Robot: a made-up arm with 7 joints.
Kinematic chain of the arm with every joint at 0, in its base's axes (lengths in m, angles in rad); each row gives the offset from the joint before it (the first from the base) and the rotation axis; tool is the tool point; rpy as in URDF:
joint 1: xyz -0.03 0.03 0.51 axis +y
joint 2: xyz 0.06 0 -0.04 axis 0.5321 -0.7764 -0.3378
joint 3: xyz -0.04 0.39 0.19 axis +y
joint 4: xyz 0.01 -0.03 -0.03 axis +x
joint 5: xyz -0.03 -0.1 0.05 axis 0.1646 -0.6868 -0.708
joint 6: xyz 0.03 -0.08 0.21 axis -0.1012 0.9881 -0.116
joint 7: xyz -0.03 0 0.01 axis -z
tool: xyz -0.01 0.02 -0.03 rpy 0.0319 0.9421 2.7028
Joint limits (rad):
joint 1: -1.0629..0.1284
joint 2: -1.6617..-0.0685
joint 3: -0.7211..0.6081
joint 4: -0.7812..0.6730
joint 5: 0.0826..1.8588
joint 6: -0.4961..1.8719
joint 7: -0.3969..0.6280
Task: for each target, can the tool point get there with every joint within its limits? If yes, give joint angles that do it. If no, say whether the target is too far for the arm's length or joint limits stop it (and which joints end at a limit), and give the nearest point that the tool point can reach.
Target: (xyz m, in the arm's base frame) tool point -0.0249 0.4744 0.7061
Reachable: yes | joints -0.3857 -1.2107 0.2566 -0.1090 0.8847 0.2545 0.5039
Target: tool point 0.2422 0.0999 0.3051
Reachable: no: joint limits stop it (at a limit: joint 1, joint 2, joint 3, joint 4, joint 5, joint 6, joint 7) | nearest point 0.1547 0.2903 0.4328 | short by 0.245 m
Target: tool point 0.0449 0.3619 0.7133
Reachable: yes | joints -0.6274 -1.2660 0.2494 0.3743 0.2701 1.1997 0.5043
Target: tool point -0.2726 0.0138 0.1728
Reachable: no: joint limits stop it (at a limit: joint 1, joint 2, joint 3, joint 6, joint 7) | nearest point -0.2156 0.1654 0.3808 | short by 0.264 m
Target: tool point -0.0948 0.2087 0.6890
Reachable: yes | joints -0.4823 -0.9091 -0.5386 0.5636 0.2839 0.4113 -0.0512
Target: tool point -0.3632 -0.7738 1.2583
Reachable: no: too far | nearest point -0.1497 0.0950 0.7788 | short by 1.015 m
